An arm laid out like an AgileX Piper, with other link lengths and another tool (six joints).
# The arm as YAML. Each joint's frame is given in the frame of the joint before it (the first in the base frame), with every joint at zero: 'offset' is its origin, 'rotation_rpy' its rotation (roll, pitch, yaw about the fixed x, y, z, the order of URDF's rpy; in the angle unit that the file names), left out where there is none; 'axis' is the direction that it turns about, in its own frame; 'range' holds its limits. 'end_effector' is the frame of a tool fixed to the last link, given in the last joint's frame.
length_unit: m
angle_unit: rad
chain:
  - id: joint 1
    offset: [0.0, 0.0, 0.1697]
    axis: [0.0, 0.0, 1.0]
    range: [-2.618, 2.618]
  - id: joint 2
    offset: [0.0, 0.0, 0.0]
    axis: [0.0, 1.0, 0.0]
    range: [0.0, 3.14]
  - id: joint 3
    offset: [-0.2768, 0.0, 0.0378]
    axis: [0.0, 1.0, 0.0]
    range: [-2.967, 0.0]
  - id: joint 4
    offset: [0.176, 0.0, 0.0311]
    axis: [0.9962, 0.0, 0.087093]
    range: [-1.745, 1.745]
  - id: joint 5
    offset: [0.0, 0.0, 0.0]
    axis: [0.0, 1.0, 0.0]
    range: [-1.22, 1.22]
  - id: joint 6
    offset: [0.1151, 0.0, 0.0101]
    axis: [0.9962, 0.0, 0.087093]
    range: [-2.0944, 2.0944]
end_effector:
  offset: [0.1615, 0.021, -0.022]
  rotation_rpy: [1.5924, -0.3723, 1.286]
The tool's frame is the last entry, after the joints.
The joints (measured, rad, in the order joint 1, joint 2, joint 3, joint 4, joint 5, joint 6), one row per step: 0.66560, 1.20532, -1.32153, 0.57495, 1.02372, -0.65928; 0.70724, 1.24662, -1.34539, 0.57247, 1.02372, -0.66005; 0.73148, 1.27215, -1.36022, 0.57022, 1.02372, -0.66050; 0.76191, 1.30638, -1.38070, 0.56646, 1.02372, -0.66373; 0.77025, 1.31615, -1.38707, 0.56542, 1.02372, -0.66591; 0.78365, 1.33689, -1.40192, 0.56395, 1.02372, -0.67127; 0.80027, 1.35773, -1.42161, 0.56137, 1.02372, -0.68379; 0.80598, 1.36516, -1.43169, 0.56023, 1.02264, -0.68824; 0.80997, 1.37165, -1.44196, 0.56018, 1.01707, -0.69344; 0.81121, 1.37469, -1.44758, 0.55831, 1.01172, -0.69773; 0.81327, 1.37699, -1.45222, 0.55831, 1.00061, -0.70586; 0.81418, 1.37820, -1.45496, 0.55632, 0.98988, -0.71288; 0.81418, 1.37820, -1.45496, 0.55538, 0.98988, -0.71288; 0.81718, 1.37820, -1.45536, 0.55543, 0.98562, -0.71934; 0.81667, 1.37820, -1.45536, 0.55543, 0.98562, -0.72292; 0.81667, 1.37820, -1.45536, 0.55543, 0.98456, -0.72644; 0.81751, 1.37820, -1.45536, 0.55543, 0.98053, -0.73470
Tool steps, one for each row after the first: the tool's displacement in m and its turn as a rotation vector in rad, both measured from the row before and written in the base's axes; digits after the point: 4 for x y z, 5 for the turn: -0.0040, 0.0100, -0.0035, -0.01310, 0.01136, 0.04162; -0.0023, 0.0060, -0.0025, -0.00880, 0.00624, 0.02411; -0.0025, 0.0078, -0.0035, -0.01255, 0.00509, 0.03181; -0.0006, 0.0022, -0.0009, -0.00339, 0.00007, 0.00955; -0.0001, 0.0045, -0.0015, -0.00584, -0.00092, 0.01656; -0.0002, 0.0052, -0.0004, -0.00403, -0.01057, 0.02419; 0.0006, 0.0023, 0.0009, 0.00137, -0.00663, 0.00780; 0.0018, 0.0028, 0.0019, 0.00587, -0.00957, 0.00434; 0.0020, 0.0014, 0.0013, 0.00372, -0.00922, 0.00083; 0.0026, 0.0023, 0.0021, 0.00823, -0.01370, 0.00130; 0.0029, 0.0015, 0.0016, 0.00613, -0.01353, -0.00070; 0.0002, -0.0001, -0.0001, -0.00064, -0.00067, -0.00015; 0.0002, 0.0008, 0.0006, 0.00236, -0.00750, 0.00473; 0.0003, -0.0001, -0.0001, -0.00047, -0.00280, 0.00167; 0.0003, 0.0001, 0.0001, 0.00025, -0.00331, 0.00159; 0.0008, 0.0005, 0.0004, 0.00163, -0.00856, 0.00375
